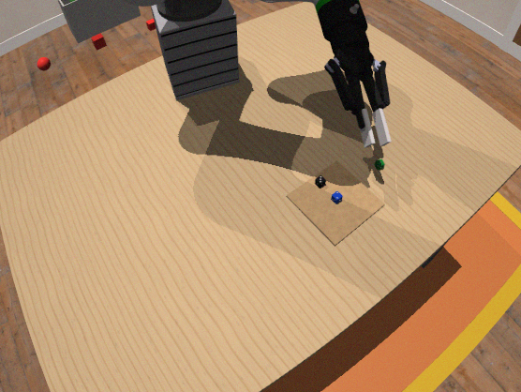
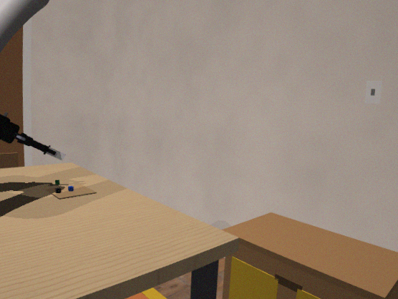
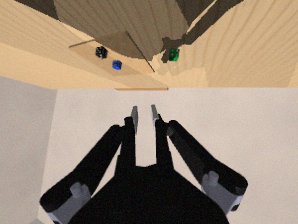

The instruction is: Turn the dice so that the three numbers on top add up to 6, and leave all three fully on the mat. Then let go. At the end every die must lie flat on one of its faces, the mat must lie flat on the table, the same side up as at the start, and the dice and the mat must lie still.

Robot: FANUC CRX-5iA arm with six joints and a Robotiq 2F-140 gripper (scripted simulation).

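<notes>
Right now the green die is 1 cm ahead of my hand, 4 cm to the left of it and 12 cm below it. Round my hand: blue die 3 cm ahead, 9 cm to the right, 12 cm below; tan mat 3 cm ahead, 9 cm to the right, 13 cm below; black die 2 cm behind, 10 cm to the right, 12 cm below.
</notes>
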